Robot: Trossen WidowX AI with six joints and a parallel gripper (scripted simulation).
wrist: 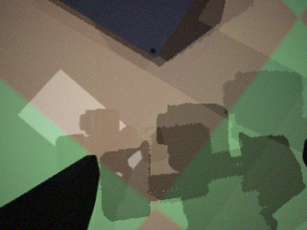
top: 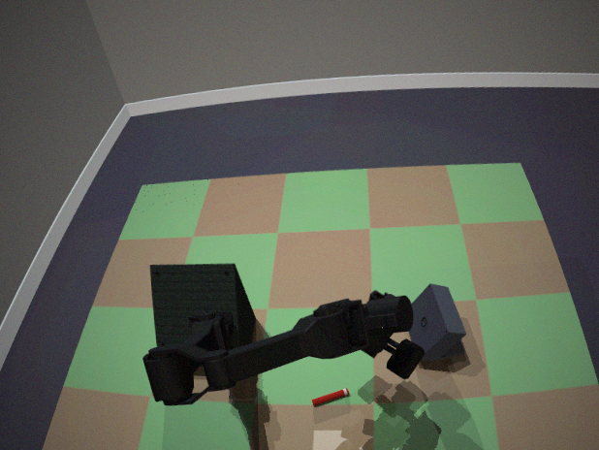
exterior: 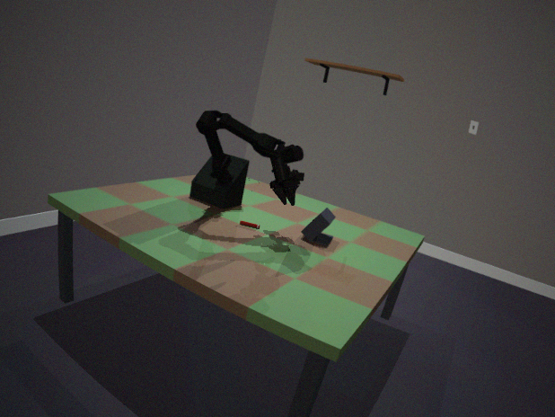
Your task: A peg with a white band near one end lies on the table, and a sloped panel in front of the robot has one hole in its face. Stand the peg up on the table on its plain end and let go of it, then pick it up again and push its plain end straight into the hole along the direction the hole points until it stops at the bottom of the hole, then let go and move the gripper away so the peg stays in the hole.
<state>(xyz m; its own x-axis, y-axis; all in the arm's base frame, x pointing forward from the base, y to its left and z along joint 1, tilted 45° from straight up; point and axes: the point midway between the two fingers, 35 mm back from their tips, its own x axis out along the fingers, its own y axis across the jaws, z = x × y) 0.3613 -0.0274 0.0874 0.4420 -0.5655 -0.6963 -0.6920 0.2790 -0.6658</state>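
My gripper tip is 120 mm past the red peg, 30 mm to the left of it and 120 mm above it. Also, from my gripper tip: dark sloped panel: 90 mm ahead, 120 mm to the left, 70 mm below.
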